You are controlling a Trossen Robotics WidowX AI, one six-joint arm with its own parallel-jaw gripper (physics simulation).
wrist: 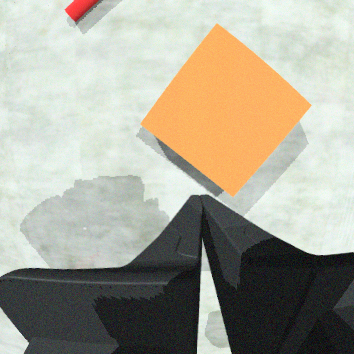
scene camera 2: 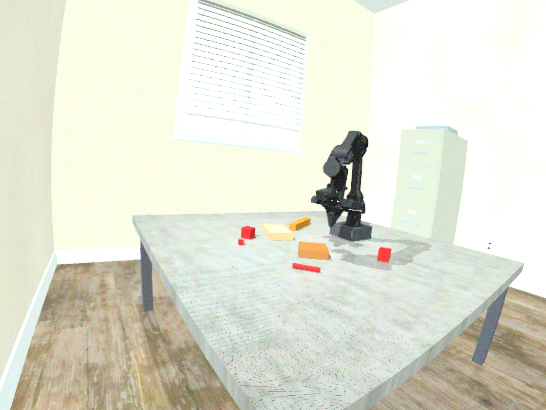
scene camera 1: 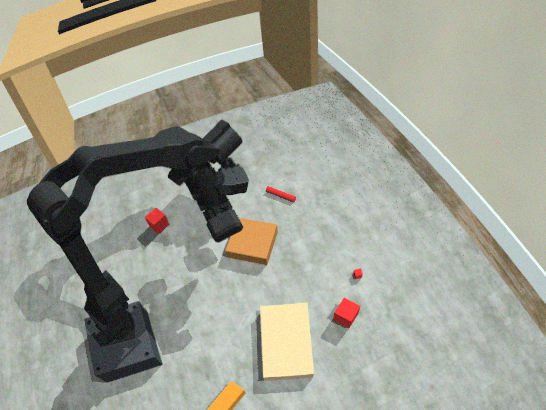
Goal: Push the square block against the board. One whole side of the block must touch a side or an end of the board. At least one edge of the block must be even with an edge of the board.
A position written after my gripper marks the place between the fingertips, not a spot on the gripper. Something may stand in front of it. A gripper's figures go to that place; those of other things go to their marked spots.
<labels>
My gripper (scene camera 1: 223, 219): 0.88 m from the lens. A board (scene camera 1: 286, 344): 0.80 m from the lens.
</labels>
